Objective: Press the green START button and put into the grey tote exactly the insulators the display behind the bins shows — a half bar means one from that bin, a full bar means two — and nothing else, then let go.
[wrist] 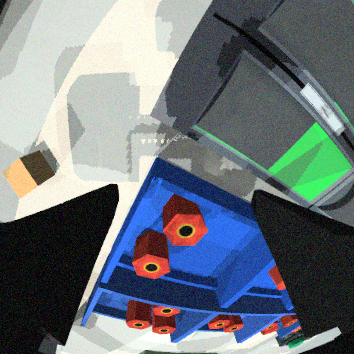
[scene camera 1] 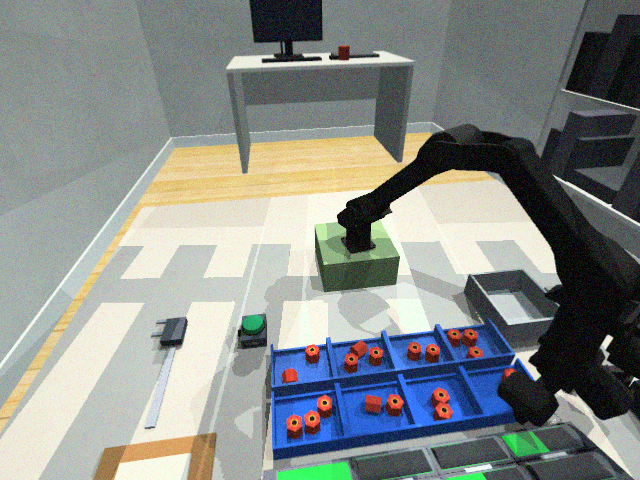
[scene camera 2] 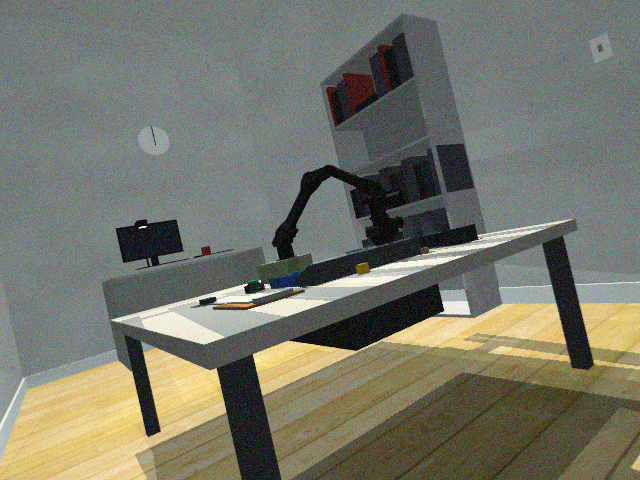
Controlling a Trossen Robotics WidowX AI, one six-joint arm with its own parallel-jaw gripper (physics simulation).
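Places are measured from the arm's base along level axes (x ahead, y left, z up), in millimetres.
Pixels of known places: gripper, between the fingertips: (wrist: 187, 194); arm's base, origin of its link: (scene camera 1: 358, 243) (scene camera 2: 286, 258).
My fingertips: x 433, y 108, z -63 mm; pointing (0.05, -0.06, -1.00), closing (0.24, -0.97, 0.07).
For each thing: its top centre in the pictures, then the offset to it from my fingertips. "pt": a spot on its surface instead.
- grey tote, centre of its top: (scene camera 1: 516, 293) (scene camera 2: 367, 247) dy +140, dx -189, dz +33 mm
- green START button, centre of its top: (scene camera 1: 252, 321) (wrist: 297, 345) (scene camera 2: 252, 280) dy -387, dx -317, dz +20 mm
- caliper-like tool, a spot on its surface: (scene camera 1: 162, 382) pt dy -562, dx -264, dz -17 mm
- brown-edged board, centre of its top: (scene camera 2: 255, 294) dy -583, dx -43, dz -3 mm
- tan cube, centre of its top: (wrist: 18, 178) dy +103, dx -19, dz -1 mm
- yellow cube, centre of its top: (scene camera 2: 361, 263) dy -317, dx +122, dz +7 mm
The blue bins (scene camera 1: 361, 441) (scene camera 2: 284, 281) (wrist: 185, 295) stand in two rows and hold orange-red insulators. My gripper (scene camera 1: 566, 401) (wrist: 187, 194) is open and empty above the end bin beside the display. Two insulators (wrist: 185, 230) (wrist: 151, 262) stand in that bin, between the open fingers as the wrist view sees them, not gripped. The grey tote (scene camera 1: 527, 331) stands behind the bins' right end; no insulator shows in its visible part, and the arm hides its right side. The green START button (scene camera 1: 253, 324) (scene camera 2: 253, 282) is at the left. The display (scene camera 1: 390, 467) (scene camera 2: 361, 261) (wrist: 235, 100) shows green bars.
A green block (scene camera 1: 359, 271) (scene camera 2: 286, 266) stands under the arm's base. A caliper-like tool (scene camera 1: 162, 382) and a brown-edged board (scene camera 1: 155, 448) (scene camera 2: 232, 306) lie left. A tan cube (wrist: 29, 173) lies near the bins' end. A yellow cube (scene camera 2: 362, 268) stands beside the display.
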